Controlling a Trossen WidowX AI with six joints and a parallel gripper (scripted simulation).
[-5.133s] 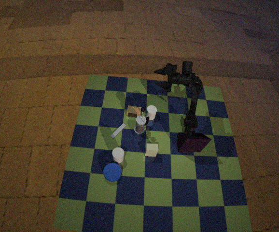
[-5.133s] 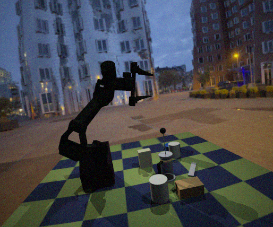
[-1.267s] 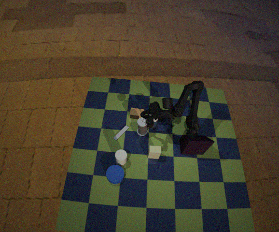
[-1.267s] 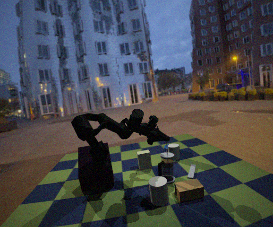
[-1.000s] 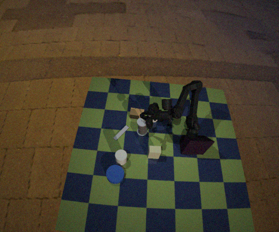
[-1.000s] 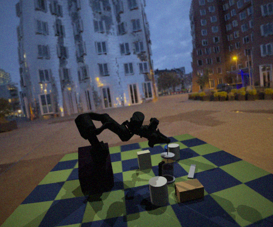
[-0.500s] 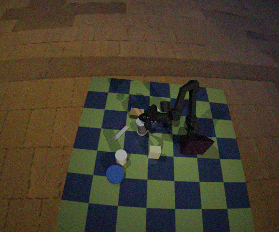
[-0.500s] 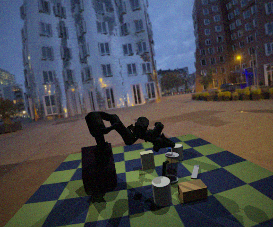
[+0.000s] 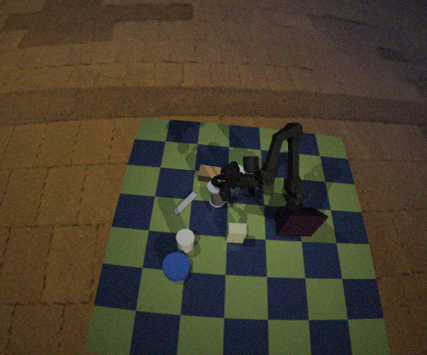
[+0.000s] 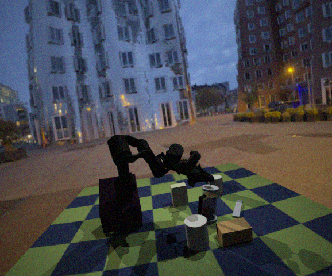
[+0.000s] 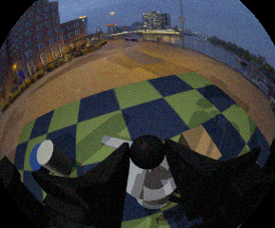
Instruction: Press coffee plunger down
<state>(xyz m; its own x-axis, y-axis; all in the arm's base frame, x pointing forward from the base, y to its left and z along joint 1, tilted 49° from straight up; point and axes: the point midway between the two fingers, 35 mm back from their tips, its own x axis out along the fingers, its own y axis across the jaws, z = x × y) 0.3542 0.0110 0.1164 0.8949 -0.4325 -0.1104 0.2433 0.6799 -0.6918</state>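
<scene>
Now: the coffee press 9 cm below my gripper tip, 4 cm behind it and 1 cm to the right of it. The rest, counted from my gripper tip: blue disc (36 cm to the left, 16 cm below, 12 cm ahead); then flat grey bar (18 cm below, 12 cm ahead, 3 cm to the left); then cardboard box (16 cm below, 15 cm to the right, 2 cm ahead).
</scene>
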